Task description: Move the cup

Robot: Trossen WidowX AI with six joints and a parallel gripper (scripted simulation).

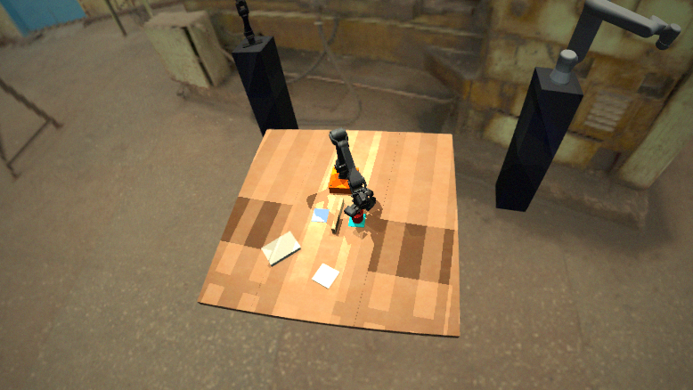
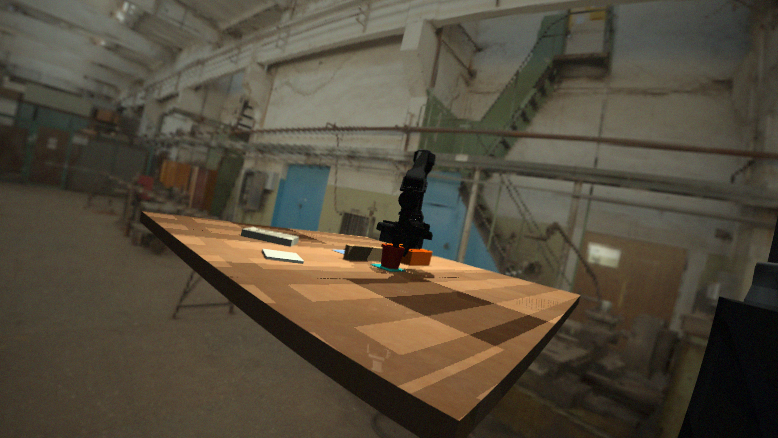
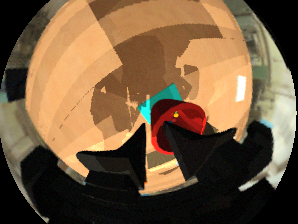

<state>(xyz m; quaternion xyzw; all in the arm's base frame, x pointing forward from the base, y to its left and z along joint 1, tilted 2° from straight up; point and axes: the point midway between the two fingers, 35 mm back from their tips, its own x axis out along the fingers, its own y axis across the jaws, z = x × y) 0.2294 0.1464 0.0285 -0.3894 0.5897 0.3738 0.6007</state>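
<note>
Right now the red cup is 3 cm ahead of my gripper tip, 1 cm to the right of it and 1 cm below it. Round my gripper tip: light blue pad: 3 cm ahead, 22 cm to the right, 5 cm below; turquoise pad: 3 cm ahead, 1 cm to the right, 5 cm below; white square: 38 cm ahead, 9 cm to the right, 4 cm below.
</note>
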